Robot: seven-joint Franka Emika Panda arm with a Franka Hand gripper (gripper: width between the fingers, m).
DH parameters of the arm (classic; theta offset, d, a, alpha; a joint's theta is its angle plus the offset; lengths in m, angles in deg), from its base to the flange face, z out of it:
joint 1: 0 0.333 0 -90
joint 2: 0 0 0 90
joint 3: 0 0.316 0.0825 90
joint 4: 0 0 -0.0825 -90
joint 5: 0 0.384 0 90
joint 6: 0 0 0.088 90
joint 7: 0 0.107 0 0
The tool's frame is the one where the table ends.
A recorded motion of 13 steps. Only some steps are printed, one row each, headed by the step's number.
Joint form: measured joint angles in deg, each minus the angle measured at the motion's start. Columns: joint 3, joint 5, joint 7, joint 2, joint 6, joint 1, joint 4.
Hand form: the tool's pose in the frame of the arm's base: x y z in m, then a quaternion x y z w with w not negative. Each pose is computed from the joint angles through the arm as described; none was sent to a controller.
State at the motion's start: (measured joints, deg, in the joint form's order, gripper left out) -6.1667 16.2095 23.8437 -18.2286 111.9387 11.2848 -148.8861
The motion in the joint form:
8: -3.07 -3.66 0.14 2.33 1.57 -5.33 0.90
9: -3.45 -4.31 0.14 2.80 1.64 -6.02 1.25
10: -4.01 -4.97 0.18 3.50 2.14 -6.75 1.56
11: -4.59 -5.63 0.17 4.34 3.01 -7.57 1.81
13: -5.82 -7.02 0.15 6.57 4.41 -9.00 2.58
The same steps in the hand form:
8: 0.3836 -0.0060 0.3343 -0.93859 0.28198 0.18135 0.08156
9: 0.3854 -0.0140 0.3334 -0.93719 0.28806 0.18033 0.07864
10: 0.3877 -0.0239 0.3309 -0.93515 0.29681 0.17790 0.07584
11: 0.3901 -0.0347 0.3274 -0.93299 0.30653 0.17389 0.07297
13: 0.3947 -0.0559 0.3180 -0.92816 0.32414 0.17112 0.06463

